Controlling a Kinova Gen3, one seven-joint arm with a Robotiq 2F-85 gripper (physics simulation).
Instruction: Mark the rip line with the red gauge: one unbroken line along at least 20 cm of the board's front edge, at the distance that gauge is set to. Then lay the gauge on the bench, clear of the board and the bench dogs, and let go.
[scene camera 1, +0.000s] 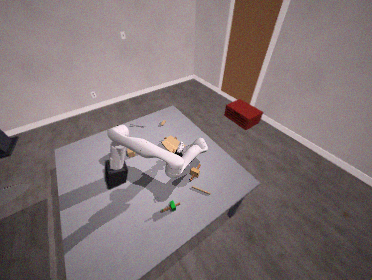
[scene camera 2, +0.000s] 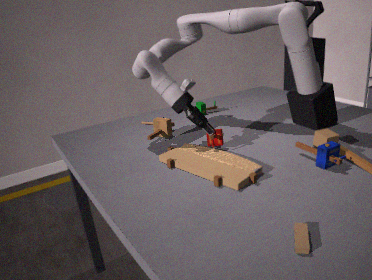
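Seen in the pictures: gripper, between the fingertips: (scene camera 2: 213, 133); arm's base, origin of its link: (scene camera 1: 116, 165) (scene camera 2: 309, 88).
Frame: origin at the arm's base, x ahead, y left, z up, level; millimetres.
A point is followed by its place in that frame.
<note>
The pale wooden board (scene camera 1: 170, 143) @[x 464, y 158, z -134 mm] (scene camera 2: 210, 166) @[x 517, y 137, z -134 mm] lies flat on the bench (scene camera 1: 100, 235) @[x -193, y -366, z -155 mm] (scene camera 2: 200, 225) @[x 654, y 341, z -154 mm], with brown bench dogs, such as this dog (scene camera 2: 218, 181) @[x 537, y 216, z -139 mm], around its edges. The red gauge (scene camera 2: 216, 141) @[x 422, y 6, z -123 mm] is upright at the long side of the board nearer the robot base in the scene camera 2 view. My gripper (scene camera 2: 213, 133) @[x 421, y -17, z -101 mm] is tilted down and shut on the red gauge. In the scene camera 1 view the arm mostly hides the gripper, and the red gauge cannot be made out. Whether the gauge touches the board, and whether a line is marked, cannot be told.
A green gauge (scene camera 1: 173, 205) @[x 276, y -403, z -101 mm] (scene camera 2: 200, 107) @[x 287, y -371, z -115 mm], a plain wooden gauge (scene camera 1: 195, 172) @[x 518, y -246, z -92 mm] (scene camera 2: 162, 127) @[x 531, y -209, z -114 mm] and a blue gauge (scene camera 2: 327, 155) @[x 225, y 302, z -110 mm] lie on the bench. Also there are a thin stick (scene camera 1: 201, 190) @[x 505, y -371, z -145 mm], a wooden block (scene camera 1: 131, 153) @[x 110, y 168, z -109 mm] (scene camera 2: 326, 136) @[x 134, y 216, z -99 mm] and a small block (scene camera 1: 163, 123) @[x 503, y 477, z -144 mm] (scene camera 2: 302, 238) @[x 512, y 501, z -139 mm].
</note>
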